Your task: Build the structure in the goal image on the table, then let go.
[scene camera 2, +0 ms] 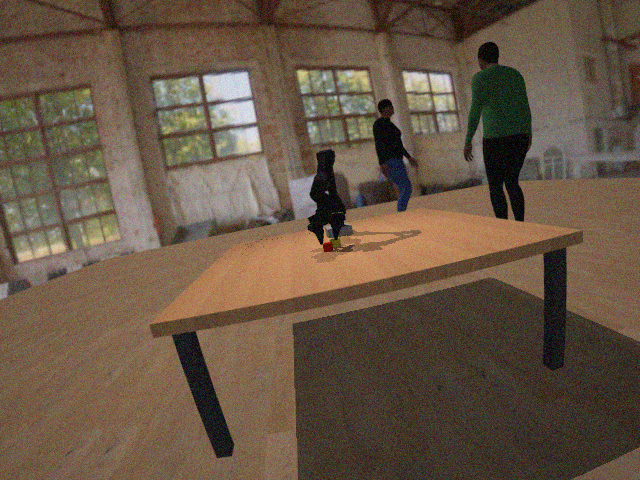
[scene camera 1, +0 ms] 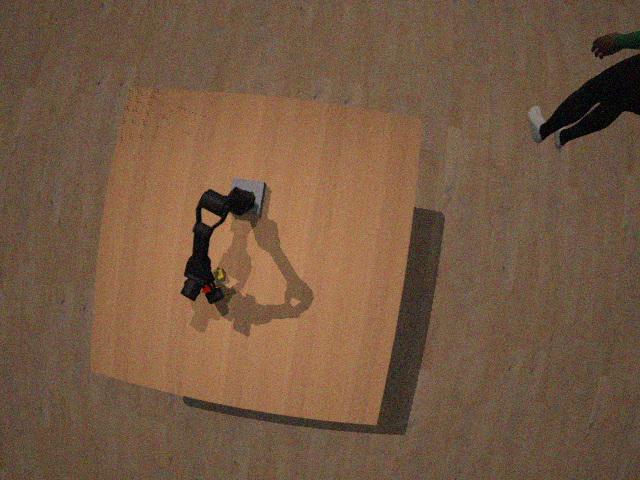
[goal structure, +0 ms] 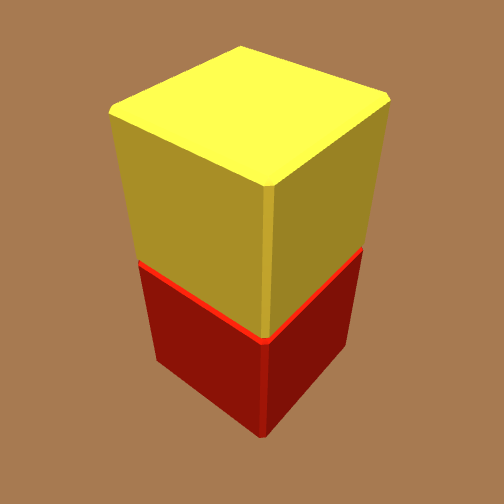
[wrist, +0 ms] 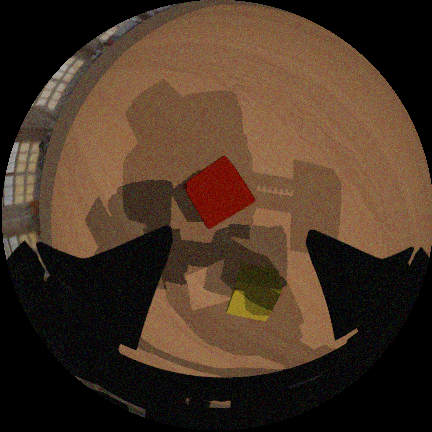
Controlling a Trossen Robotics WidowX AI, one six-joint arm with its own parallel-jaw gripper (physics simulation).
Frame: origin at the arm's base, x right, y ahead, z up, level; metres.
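Seen in the pictures: gripper, between the fingertips: [scene camera 2: 328,242] [scene camera 1: 210,283] [wrist: 243,235]; arm's base, origin of its link: [scene camera 1: 245,200].
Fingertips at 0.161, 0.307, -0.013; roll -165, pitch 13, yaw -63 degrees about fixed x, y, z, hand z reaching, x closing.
Offsets run from my fingertips to a thing's top centre, as dx, dy, dz. Level surfaces: height alone.
A red cube {+0.015, +0.027, +0.003} [scene camera 1: 206,288] [scene camera 2: 327,246] [wrist: 220,192] lies on the table, turned at an angle in the wrist view, above the line between the fingertips. A yellow cube {-0.039, -0.032, +0.003} [scene camera 1: 220,274] [scene camera 2: 336,242] [wrist: 255,295] stands apart from it, nearer the arm's base, partly in shadow. In the wrist view it shows lower, between the black fingers. In scene camera 2 the red cube partly overlaps it. My gripper [scene camera 1: 202,292] [scene camera 2: 329,241] [wrist: 243,235] is open, pointing down close above the cubes, with nothing between its fingers. In scene camera 1 the gripper partly hides the red cube.
The wooden table {dz -0.030} [scene camera 1: 330,330] [scene camera 2: 248,289] bears the arm's grey base plate [scene camera 1: 260,192] [scene camera 2: 345,230]. Shadows of the arm fall across the table and cubes. Two people, one in a green top [scene camera 2: 500,100] and one in a black top [scene camera 2: 388,136], stand beyond the table.
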